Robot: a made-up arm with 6 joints. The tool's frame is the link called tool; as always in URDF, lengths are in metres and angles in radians. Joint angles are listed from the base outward. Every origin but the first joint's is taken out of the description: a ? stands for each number. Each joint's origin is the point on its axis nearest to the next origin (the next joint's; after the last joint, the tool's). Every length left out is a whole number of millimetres.
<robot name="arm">
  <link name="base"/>
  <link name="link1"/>
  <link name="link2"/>
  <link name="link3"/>
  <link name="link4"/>
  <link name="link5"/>
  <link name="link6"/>
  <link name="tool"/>
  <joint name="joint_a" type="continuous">
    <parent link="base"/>
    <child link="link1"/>
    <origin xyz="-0.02 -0.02 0.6" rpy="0 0 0"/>
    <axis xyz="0 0 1"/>
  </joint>
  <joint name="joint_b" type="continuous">
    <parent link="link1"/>
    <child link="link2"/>
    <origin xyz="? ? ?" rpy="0 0 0"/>
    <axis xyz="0 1 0"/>
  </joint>
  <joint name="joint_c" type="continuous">
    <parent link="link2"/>
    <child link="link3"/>
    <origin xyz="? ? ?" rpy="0 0 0"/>
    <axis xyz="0 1 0"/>
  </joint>
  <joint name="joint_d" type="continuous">
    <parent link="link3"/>
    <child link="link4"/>
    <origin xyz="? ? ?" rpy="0 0 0"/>
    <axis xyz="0 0 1"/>
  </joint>
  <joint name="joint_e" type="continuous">
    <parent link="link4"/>
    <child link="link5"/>
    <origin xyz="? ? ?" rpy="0 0 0"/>
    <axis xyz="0 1 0"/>
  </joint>
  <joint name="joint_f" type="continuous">
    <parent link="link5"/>
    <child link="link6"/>
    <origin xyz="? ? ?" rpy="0 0 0"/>
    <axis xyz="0 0 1"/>
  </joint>
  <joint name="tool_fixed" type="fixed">
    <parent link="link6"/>
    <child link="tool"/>
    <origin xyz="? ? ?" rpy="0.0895 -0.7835 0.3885"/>
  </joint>
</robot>
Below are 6 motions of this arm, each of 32 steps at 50 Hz.
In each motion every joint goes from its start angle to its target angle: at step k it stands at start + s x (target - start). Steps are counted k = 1, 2, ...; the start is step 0. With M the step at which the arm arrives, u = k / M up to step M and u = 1 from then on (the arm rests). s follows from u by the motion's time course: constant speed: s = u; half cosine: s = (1 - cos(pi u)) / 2; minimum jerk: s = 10 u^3 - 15 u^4 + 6 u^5.
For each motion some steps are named. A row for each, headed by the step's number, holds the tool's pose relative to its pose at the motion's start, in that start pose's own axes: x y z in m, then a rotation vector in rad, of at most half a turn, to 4 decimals.
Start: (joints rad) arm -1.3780 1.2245 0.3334 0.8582 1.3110 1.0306
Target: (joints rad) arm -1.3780 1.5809 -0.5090 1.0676 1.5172 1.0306
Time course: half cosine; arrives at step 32
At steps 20, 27, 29, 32:
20: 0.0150 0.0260 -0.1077 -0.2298 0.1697 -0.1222
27: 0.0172 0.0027 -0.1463 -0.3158 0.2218 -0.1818
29: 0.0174 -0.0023 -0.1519 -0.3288 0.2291 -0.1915
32: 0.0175 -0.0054 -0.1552 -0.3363 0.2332 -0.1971

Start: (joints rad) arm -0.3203 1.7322 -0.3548 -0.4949 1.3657 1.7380
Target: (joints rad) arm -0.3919 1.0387 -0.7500 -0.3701 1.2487 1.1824
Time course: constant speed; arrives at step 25
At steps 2, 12, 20, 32:
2: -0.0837 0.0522 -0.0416 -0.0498 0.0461 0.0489
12: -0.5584 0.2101 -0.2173 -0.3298 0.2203 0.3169
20: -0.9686 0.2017 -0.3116 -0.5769 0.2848 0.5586
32: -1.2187 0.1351 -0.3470 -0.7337 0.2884 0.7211

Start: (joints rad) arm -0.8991 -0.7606 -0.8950 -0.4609 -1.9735 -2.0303
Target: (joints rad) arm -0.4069 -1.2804 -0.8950 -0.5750 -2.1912 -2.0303
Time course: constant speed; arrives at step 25
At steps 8, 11, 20, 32:
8: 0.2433 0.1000 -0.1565 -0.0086 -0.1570 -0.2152
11: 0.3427 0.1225 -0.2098 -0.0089 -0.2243 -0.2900
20: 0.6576 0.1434 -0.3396 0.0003 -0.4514 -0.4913
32: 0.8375 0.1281 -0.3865 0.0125 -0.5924 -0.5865

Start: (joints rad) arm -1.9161 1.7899 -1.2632 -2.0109 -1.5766 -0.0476
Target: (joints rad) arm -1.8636 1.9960 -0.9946 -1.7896 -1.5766 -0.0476
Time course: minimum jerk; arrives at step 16
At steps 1, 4, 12, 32:
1: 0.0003 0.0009 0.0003 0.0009 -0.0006 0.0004
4: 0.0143 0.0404 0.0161 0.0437 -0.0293 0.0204
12: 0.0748 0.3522 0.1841 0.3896 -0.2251 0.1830
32: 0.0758 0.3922 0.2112 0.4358 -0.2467 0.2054

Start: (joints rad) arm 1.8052 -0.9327 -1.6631 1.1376 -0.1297 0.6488
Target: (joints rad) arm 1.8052 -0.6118 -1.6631 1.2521 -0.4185 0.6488
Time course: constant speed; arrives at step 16
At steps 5, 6, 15, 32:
5: -0.0930 -0.0556 -0.0136 0.0181 -0.1072 0.0188
6: -0.1119 -0.0660 -0.0174 0.0208 -0.1292 0.0220
15: -0.2851 -0.1468 -0.0667 0.0323 -0.3342 0.0396
32: -0.3046 -0.1543 -0.0739 0.0320 -0.3577 0.0404

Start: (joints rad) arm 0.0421 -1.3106 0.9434 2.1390 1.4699 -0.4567
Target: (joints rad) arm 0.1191 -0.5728 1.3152 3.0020 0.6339 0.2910
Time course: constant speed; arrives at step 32
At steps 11, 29, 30, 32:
11: -0.2305 -0.3675 -0.0761 0.2319 -0.4698 0.6710
29: -0.3420 -0.9585 -0.4159 0.3997 -1.3006 1.8158
30: -0.3379 -0.9872 -0.4400 0.3942 -1.3506 1.8785
32: -0.3265 -1.0423 -0.4892 0.3761 -1.4522 2.0025

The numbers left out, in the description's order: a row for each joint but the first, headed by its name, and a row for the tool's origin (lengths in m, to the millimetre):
joint_b: 0 0.08 0
joint_c: -0.02 0 0.68
joint_d: 0.01 0 0.82
joint_e: -0.02 -0.01 0
joint_f: 0.02 0 0.05
tool: -0.03 0 0

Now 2 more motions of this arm.
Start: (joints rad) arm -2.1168 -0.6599 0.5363 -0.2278 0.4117 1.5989
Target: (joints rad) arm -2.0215 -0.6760 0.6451 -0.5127 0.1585 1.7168
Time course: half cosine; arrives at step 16
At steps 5, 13, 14, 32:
5: -0.0049 -0.0065 0.0130 -0.0368 0.0045 0.0164
13: -0.0176 -0.0301 0.0494 -0.1494 0.0471 0.0527
14: -0.0184 -0.0319 0.0515 -0.1566 0.0515 0.0543
32: -0.0189 -0.0333 0.0533 -0.1625 0.0552 0.0556

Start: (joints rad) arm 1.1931 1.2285 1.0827 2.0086 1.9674 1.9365
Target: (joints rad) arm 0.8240 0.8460 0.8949 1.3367 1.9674 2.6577
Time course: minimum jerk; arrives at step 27
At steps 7, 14, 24, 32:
7: 0.0185 -0.0806 -0.0260 -0.0148 -0.0423 0.0672
14: 0.0539 -0.4007 -0.0858 -0.1219 -0.1094 0.3666
24: 0.0420 -0.7583 -0.0695 -0.2860 0.0133 0.7352
32: 0.0412 -0.7673 -0.0678 -0.2903 0.0193 0.7446

